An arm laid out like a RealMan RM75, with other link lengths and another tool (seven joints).
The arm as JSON. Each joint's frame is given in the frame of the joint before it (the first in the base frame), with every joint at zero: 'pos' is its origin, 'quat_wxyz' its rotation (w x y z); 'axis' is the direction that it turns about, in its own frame. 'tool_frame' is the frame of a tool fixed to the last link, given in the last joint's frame.
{
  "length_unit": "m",
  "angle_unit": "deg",
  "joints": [
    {
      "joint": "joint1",
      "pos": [
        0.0,
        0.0,
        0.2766
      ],
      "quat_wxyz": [
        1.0,
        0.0,
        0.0,
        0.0
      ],
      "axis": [
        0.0,
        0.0,
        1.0
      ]
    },
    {
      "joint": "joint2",
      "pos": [
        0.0,
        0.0,
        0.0
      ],
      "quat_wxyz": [
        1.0,
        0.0,
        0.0,
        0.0
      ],
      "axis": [
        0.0,
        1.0,
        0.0
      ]
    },
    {
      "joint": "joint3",
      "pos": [
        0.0,
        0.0,
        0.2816
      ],
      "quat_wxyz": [
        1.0,
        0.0,
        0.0,
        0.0
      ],
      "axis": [
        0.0,
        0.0,
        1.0
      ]
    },
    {
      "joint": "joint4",
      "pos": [
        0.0,
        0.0,
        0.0
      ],
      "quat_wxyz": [
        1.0,
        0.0,
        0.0,
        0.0
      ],
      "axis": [
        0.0,
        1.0,
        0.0
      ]
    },
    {
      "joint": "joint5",
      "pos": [
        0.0,
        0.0,
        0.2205
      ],
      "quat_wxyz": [
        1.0,
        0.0,
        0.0,
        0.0
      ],
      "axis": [
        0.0,
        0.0,
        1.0
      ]
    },
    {
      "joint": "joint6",
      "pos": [
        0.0,
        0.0,
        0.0
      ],
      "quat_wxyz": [
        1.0,
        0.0,
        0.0,
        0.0
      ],
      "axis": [
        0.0,
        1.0,
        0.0
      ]
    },
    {
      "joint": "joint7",
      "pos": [
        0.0,
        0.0,
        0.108
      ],
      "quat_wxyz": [
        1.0,
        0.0,
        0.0,
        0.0
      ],
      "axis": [
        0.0,
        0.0,
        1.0
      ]
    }
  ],
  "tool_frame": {
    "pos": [
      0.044,
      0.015,
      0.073
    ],
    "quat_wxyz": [
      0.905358,
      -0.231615,
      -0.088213,
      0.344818
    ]
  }
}
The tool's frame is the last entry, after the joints.
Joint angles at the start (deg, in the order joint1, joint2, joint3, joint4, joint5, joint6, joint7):
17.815 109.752 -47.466 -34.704 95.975 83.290 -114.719
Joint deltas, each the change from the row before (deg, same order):
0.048 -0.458 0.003 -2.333 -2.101 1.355 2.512
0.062 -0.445 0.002 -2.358 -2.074 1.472 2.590
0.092 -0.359 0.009 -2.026 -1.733 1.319 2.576
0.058 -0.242 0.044 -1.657 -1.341 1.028 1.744
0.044 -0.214 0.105 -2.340 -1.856 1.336 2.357
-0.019 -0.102 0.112 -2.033 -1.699 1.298 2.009
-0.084 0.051 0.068 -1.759 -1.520 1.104 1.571
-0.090 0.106 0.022 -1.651 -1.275 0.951 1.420
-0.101 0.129 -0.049 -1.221 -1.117 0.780 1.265
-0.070 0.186 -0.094 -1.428 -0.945 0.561 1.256
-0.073 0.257 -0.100 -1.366 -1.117 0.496 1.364
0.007 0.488 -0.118 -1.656 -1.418 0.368 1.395
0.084 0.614 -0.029 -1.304 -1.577 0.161 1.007
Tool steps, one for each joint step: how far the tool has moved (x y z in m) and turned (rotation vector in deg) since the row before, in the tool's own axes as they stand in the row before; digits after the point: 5 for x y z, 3 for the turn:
-0.00444 0.00518 -0.00033 -0.652 2.224 0.760
-0.00403 0.00562 -0.00049 -0.575 2.247 0.895
-0.00316 0.00524 -0.00024 -0.421 1.763 1.123
-0.00246 0.00402 -0.00044 -0.219 1.482 0.623
-0.00274 0.00536 -0.00064 -0.107 1.958 0.867
-0.00099 0.00490 -0.00075 -0.032 1.756 0.902
0.00051 0.00397 -0.00046 0.061 1.546 0.805
0.00047 0.00357 -0.00008 0.086 1.319 0.696
0.00167 0.00271 0.00004 0.115 1.039 0.886
0.00029 0.00252 0.00064 0.203 0.923 0.587
0.00118 0.00209 0.00075 0.336 0.881 0.831
0.00106 0.00156 0.00206 0.494 1.046 0.736
0.00176 0.00012 0.00245 0.608 0.945 0.663

